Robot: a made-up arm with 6 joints. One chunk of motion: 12 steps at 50 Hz.
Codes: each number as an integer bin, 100 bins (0 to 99) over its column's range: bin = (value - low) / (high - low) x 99, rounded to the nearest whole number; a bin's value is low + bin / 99 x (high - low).
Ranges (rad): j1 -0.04..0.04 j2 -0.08..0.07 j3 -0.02..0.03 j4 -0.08..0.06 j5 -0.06..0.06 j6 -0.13..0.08
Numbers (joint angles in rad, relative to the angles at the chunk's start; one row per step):
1: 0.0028 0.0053 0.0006 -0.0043 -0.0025 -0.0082
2: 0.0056 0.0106 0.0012 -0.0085 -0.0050 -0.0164
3: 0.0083 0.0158 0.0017 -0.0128 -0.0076 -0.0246
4: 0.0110 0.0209 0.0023 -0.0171 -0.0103 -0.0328
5: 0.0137 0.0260 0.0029 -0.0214 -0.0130 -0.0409
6: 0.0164 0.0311 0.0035 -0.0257 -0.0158 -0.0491
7: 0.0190 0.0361 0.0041 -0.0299 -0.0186 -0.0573
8: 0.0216 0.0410 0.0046 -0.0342 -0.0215 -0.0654
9: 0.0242 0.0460 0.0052 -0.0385 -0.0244 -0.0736
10: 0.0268 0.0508 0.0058 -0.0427 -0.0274 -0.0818
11: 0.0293 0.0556 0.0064 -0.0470 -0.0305 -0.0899
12: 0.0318 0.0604 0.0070 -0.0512 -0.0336 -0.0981
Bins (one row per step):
1: 53 56 41 54 47 57
2: 56 60 42 51 45 54
3: 60 63 43 48 43 50
4: 63 67 44 44 41 46
5: 66 70 45 41 39 42
6: 70 73 47 38 36 38
7: 73 77 48 35 34 34
8: 76 80 49 32 32 30
9: 79 83 50 29 29 27
10: 83 86 51 26 27 23
11: 86 89 52 23 24 19
12: 89 93 53 20 22 15

